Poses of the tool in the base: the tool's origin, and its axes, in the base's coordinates. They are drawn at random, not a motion.
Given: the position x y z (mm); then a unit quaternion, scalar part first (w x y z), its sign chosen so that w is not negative.
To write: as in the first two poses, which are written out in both.
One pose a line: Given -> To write
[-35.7 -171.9 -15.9 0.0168 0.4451 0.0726 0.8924] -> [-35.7 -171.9 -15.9 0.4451 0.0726 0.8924 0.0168]
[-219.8 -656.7 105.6 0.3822 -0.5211 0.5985 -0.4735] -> [-219.8 -656.7 105.6 -0.5211 0.5985 -0.4735 0.3822]
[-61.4 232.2 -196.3 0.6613 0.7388 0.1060 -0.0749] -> [-61.4 232.2 -196.3 0.7388 0.1060 -0.0749 0.6613]
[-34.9 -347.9 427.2 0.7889 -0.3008 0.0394 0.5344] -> [-34.9 -347.9 427.2 -0.3008 0.0394 0.5344 0.7889]
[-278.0 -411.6 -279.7 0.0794 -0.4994 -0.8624 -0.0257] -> [-278.0 -411.6 -279.7 -0.4994 -0.8624 -0.0257 0.0794]
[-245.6 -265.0 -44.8 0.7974 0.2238 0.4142 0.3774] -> [-245.6 -265.0 -44.8 0.2238 0.4142 0.3774 0.7974]
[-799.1 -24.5 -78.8 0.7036 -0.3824 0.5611 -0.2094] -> [-799.1 -24.5 -78.8 -0.3824 0.5611 -0.2094 0.7036]
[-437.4 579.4 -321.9 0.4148 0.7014 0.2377 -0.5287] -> [-437.4 579.4 -321.9 0.7014 0.2377 -0.5287 0.4148]
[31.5 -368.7 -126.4 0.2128 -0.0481 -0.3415 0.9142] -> [31.5 -368.7 -126.4 -0.0481 -0.3415 0.9142 0.2128]
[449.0 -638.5 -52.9 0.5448 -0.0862 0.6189 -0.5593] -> [449.0 -638.5 -52.9 -0.0862 0.6189 -0.5593 0.5448]
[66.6 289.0 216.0 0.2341 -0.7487 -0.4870 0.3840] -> [66.6 289.0 216.0 -0.7487 -0.4870 0.3840 0.2341]
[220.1 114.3 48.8 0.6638 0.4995 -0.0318 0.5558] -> [220.1 114.3 48.8 0.4995 -0.0318 0.5558 0.6638]
